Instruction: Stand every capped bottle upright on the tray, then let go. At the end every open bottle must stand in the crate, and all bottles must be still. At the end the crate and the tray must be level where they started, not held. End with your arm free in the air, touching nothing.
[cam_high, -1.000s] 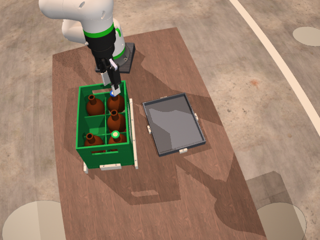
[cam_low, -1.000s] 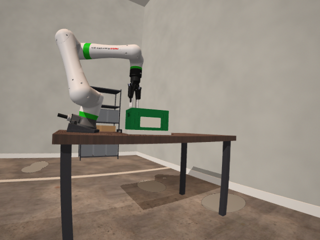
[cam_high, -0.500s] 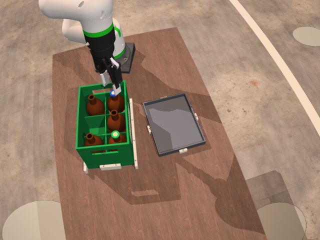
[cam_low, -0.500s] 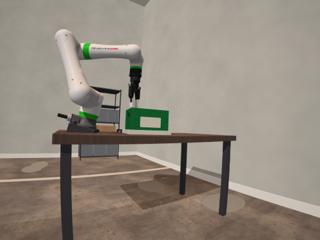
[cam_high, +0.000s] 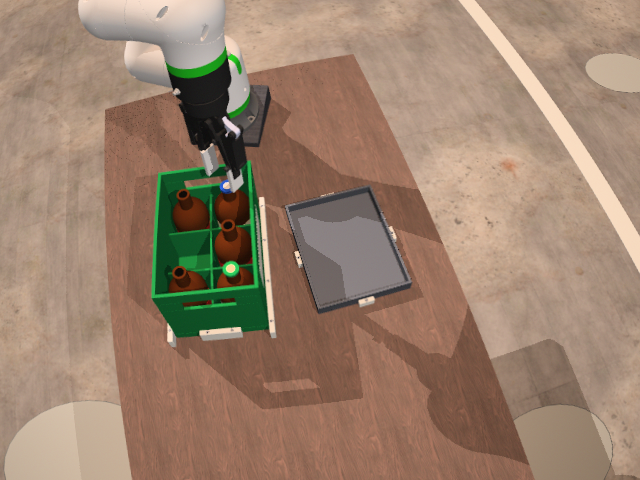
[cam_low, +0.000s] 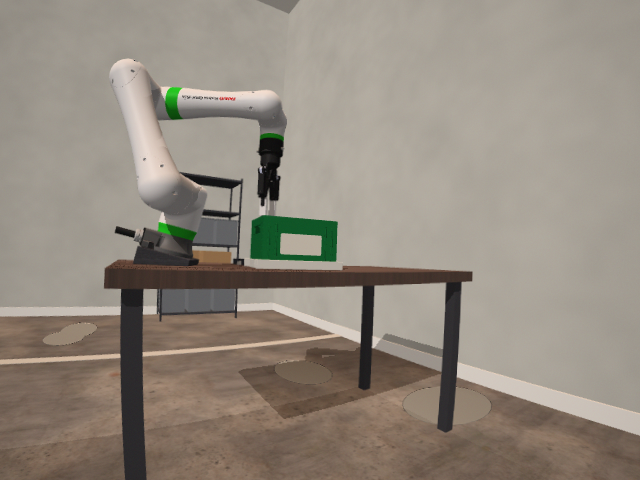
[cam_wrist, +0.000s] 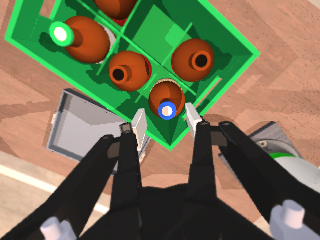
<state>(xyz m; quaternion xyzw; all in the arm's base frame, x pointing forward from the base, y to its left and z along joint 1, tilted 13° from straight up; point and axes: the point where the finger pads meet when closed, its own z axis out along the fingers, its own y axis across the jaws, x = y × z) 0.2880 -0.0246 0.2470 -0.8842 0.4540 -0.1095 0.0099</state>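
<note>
The green crate lies 140 mm below my hand, 80 mm ahead of it and 60 mm to the right of it. Also, from my hand: grey tray 210 mm below, 200 mm to the left, 100 mm ahead; then capped brown bottle 170 mm ahead, 130 mm below, 30 mm to the right.
</note>
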